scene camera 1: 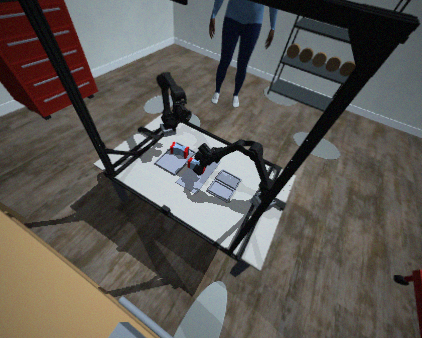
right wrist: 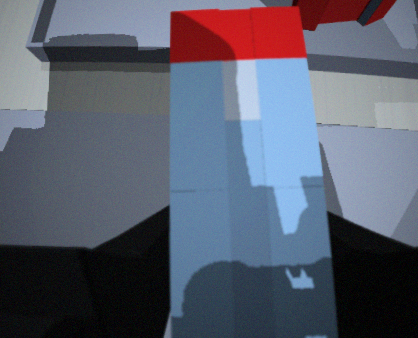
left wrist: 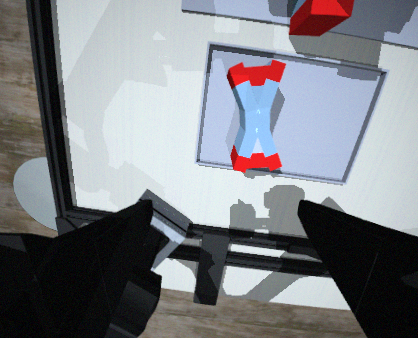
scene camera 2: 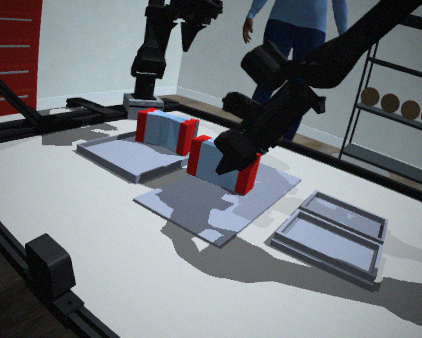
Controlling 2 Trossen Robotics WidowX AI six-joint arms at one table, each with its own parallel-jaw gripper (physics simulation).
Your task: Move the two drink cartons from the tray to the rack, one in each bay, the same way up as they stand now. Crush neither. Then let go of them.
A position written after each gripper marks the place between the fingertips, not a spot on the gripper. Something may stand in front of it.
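Observation:
Left gripper (scene camera 2: 174, 52) open, holding nothing; right gripper (scene camera 2: 223, 169); flat grey mat (scene camera 2: 215, 214); grey tray (scene camera 2: 135, 161). Left gripper again (left wrist: 226, 206), with the mat (left wrist: 385, 28). Right gripper again (right wrist: 236, 208), with the mat (right wrist: 81, 178).

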